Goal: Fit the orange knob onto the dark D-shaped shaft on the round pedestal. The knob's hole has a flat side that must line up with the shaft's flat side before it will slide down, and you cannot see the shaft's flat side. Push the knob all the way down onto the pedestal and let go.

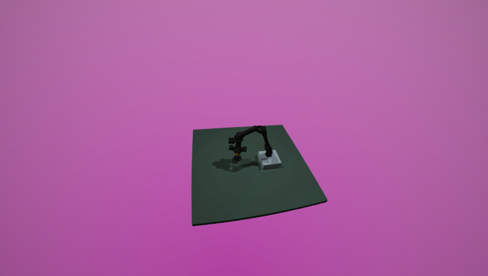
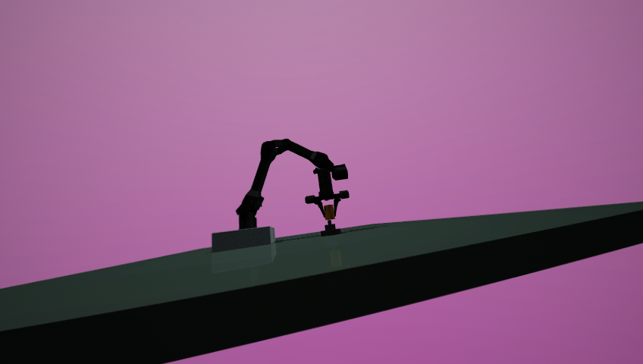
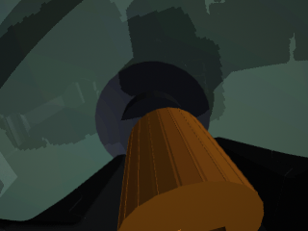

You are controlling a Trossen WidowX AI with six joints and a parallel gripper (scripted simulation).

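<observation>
Right now my gripper tip is 20 mm below the orange knob. From my gripper tip the other things lie so: round dark pedestal: 40 mm below.
</observation>
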